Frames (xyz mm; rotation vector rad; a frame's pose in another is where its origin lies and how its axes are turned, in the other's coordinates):
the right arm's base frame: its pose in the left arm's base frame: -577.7 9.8 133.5 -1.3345 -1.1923 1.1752
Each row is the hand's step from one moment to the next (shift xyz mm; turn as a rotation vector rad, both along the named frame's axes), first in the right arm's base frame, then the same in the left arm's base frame.
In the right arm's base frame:
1: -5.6 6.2 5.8 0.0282 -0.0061 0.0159
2: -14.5 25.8 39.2 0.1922 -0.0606 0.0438
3: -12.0 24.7 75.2 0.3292 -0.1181 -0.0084
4: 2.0 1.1 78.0 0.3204 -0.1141 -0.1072
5: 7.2 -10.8 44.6 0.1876 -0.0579 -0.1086
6: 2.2 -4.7 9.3 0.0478 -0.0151 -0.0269
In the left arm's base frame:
1: -5.7 -5.7 -6.3 -0.0146 0.0293 0.0032
2: -38.0 -13.9 -27.8 -0.0368 0.1977 0.0459
3: -73.8 -9.4 -29.6 0.0191 0.3350 0.0991
4: -77.5 6.1 -7.1 0.1172 0.3206 0.1031
5: -44.8 10.3 7.0 0.1149 0.1847 0.0550
6: -9.5 3.0 3.8 0.0285 0.0471 0.0143

